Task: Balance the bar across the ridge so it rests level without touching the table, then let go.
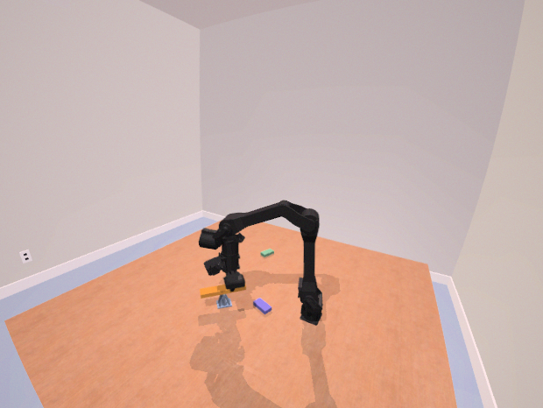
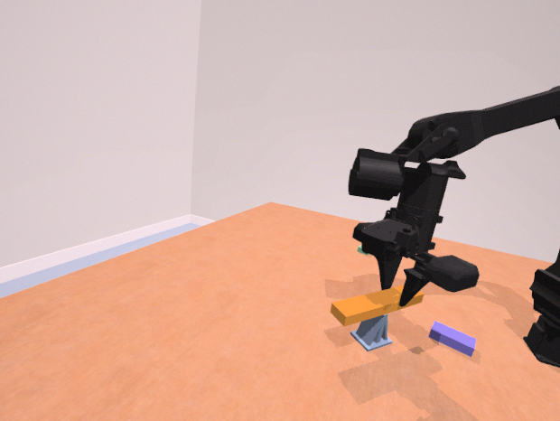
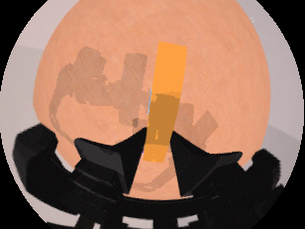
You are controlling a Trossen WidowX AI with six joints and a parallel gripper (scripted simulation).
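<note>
The orange bar is 2 cm to the left of my gripper tip and 2 cm ahead of it. From my gripper tip the other things lie so: purple block: 11 cm behind, 6 cm below, 4 cm to the right; green block: 38 cm to the right, 6 cm below, 6 cm ahead.
</note>
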